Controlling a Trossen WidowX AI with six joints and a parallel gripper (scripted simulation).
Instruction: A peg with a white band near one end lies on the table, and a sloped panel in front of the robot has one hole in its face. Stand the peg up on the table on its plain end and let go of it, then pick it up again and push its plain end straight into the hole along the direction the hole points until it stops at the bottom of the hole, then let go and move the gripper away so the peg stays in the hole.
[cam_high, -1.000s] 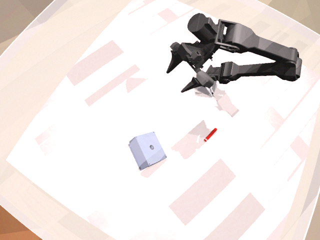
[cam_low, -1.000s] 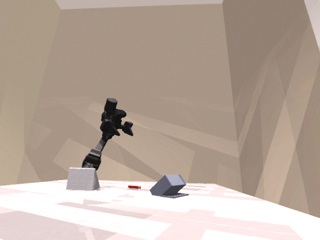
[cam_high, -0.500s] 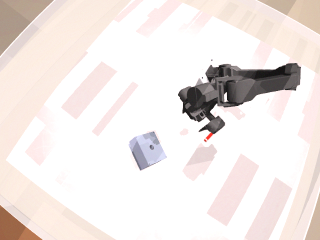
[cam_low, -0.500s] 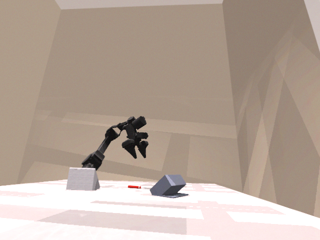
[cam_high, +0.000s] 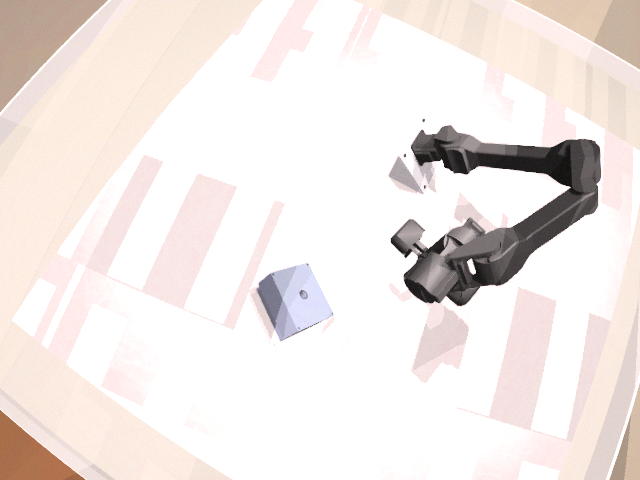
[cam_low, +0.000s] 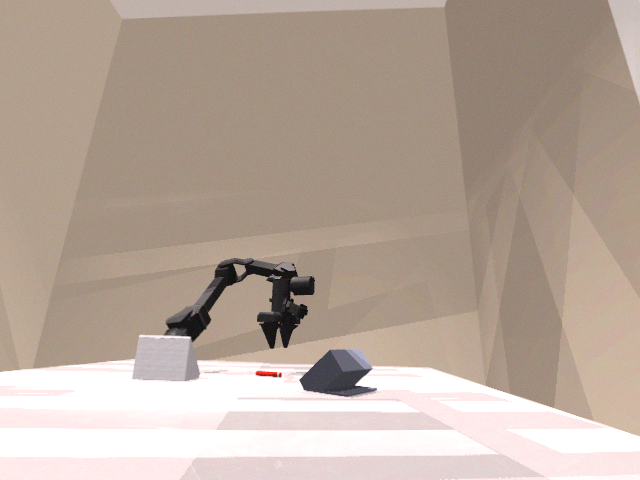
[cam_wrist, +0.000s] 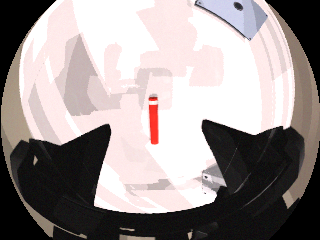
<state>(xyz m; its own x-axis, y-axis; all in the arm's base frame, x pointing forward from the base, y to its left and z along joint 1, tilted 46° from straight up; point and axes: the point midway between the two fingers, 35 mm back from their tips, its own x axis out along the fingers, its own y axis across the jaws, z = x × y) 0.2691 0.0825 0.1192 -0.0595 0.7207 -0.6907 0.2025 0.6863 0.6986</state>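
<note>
The red peg is 1 cm behind my gripper tip and 7 cm below it. The rest, counted from my gripper tip: sloped grey-blue panel (19 cm ahead, 19 cm to the right, 5 cm below).
</note>
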